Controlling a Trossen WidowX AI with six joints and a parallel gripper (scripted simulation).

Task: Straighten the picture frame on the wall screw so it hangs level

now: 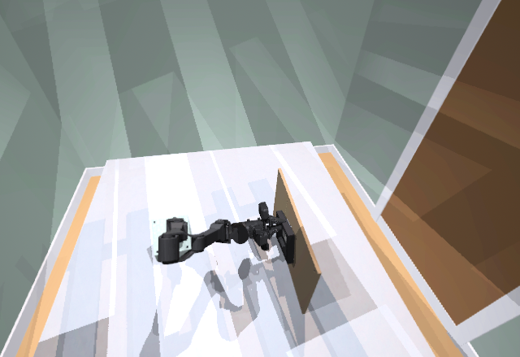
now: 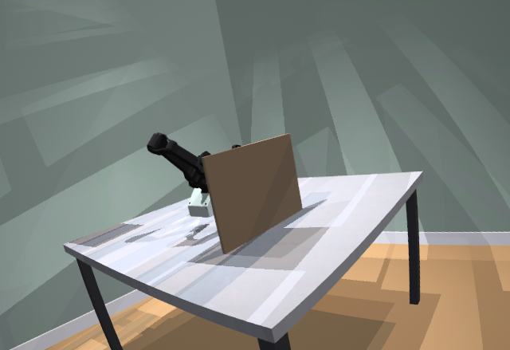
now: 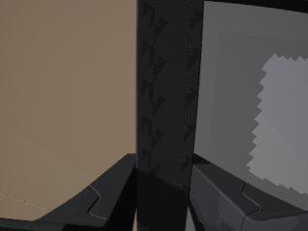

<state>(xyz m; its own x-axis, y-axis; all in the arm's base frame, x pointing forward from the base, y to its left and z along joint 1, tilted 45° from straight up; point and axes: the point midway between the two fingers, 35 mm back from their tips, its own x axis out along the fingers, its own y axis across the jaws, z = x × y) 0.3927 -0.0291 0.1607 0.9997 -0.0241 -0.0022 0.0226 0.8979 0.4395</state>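
Right now my gripper tip is 5 cm above the dark picture frame and 2 cm to the left of it. From my gripper tip the other things lie so: brown wall board 6 cm below, 2 cm to the right, 2 cm ahead.
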